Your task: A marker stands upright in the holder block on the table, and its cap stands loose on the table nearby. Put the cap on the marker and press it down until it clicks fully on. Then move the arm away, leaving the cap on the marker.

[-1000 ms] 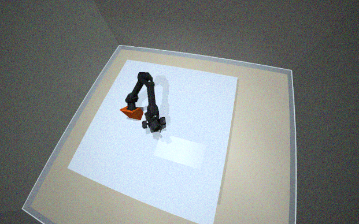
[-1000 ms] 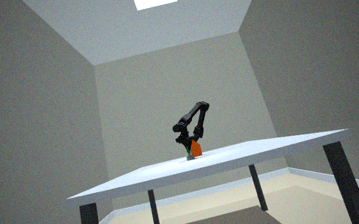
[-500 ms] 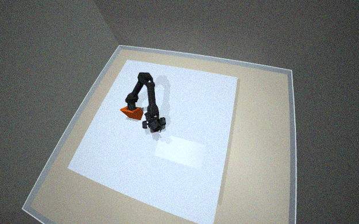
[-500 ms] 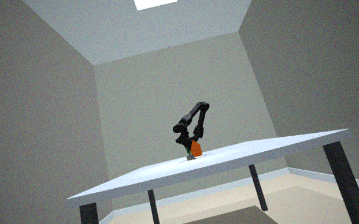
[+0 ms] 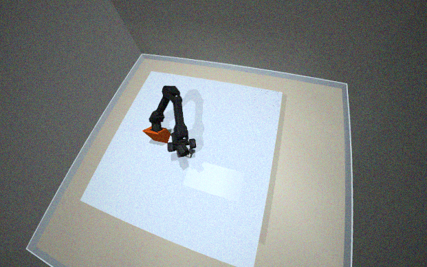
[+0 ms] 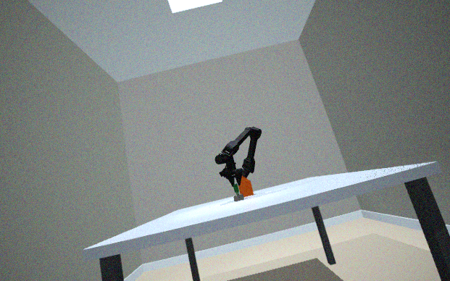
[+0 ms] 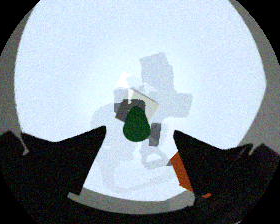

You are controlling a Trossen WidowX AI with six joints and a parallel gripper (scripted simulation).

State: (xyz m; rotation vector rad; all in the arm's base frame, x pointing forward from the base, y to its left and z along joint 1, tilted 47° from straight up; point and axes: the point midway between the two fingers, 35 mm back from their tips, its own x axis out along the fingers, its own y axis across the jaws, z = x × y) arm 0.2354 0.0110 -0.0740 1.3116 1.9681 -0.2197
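Right now my gripper tip is 10 mm short of the green cap and 10 mm above it. The rest, counted from my gripper tip: holder block: 70 mm below, 10 mm ahead.
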